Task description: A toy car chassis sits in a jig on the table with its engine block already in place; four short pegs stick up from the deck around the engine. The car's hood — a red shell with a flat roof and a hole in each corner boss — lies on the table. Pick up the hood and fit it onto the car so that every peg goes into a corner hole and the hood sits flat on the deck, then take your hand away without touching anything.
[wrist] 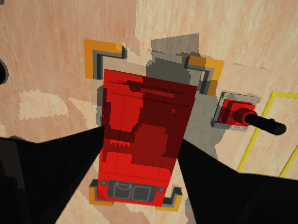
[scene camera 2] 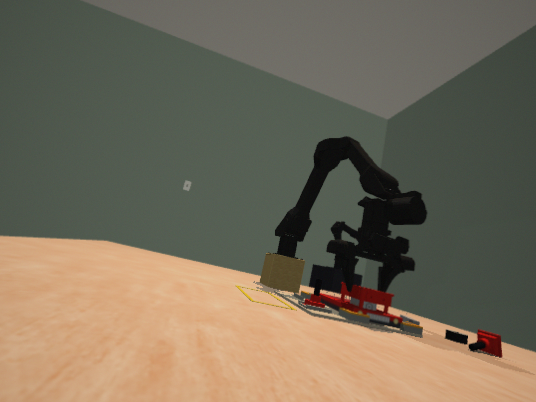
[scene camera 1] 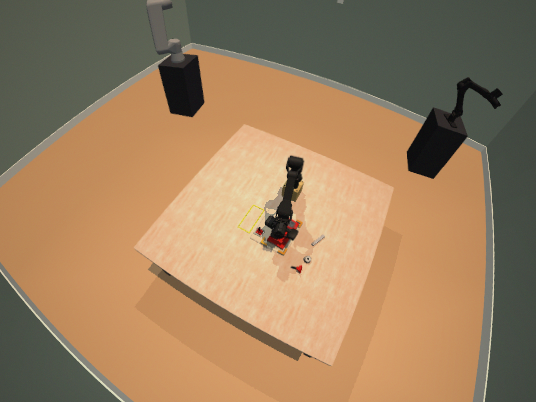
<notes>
I see my gripper (scene camera 2: 364,295) and a red hood (wrist: 144,127).
My gripper also shows in the wrist view (wrist: 143,135).
</notes>
